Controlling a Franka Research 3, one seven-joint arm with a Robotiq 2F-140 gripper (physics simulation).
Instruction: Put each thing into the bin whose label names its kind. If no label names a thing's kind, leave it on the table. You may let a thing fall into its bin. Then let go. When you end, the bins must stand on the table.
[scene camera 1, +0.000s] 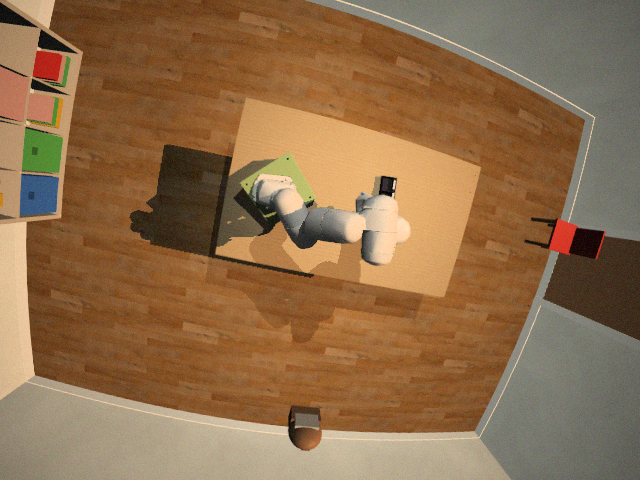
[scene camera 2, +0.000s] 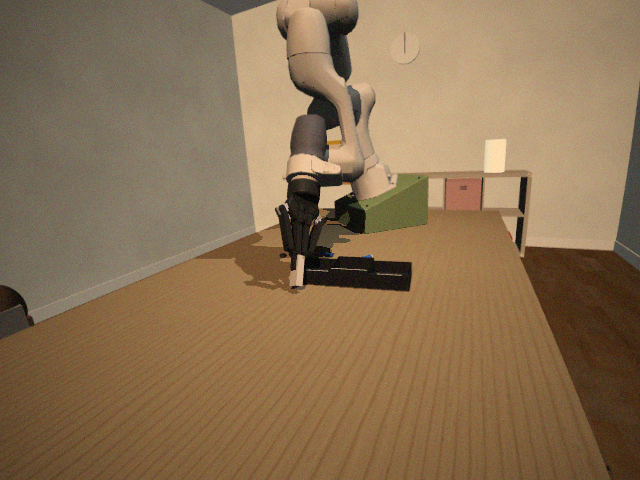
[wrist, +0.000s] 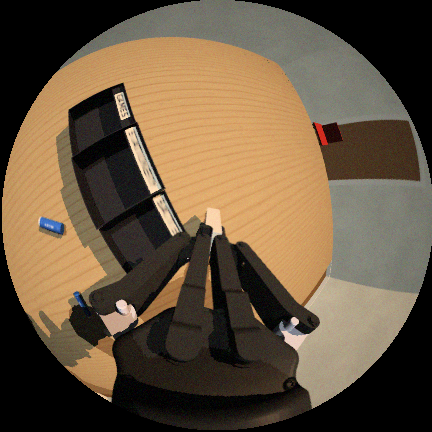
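Observation:
A row of three joined black bins stands upright on the table. The far bin's label reads GAMES; the other two labels are too blurred to read. My gripper is shut and empty, low over the table beside the end of the row away from GAMES. The arm hides it in scene camera 1. A blue cylinder with a pale end lies behind the row. Another blue thing is partly hidden by the gripper in the wrist view.
A small dark round thing lies on the table behind and left of the gripper in scene camera 2. The arm's green base block stands at the table's far end. A red chair stands beyond the other end.

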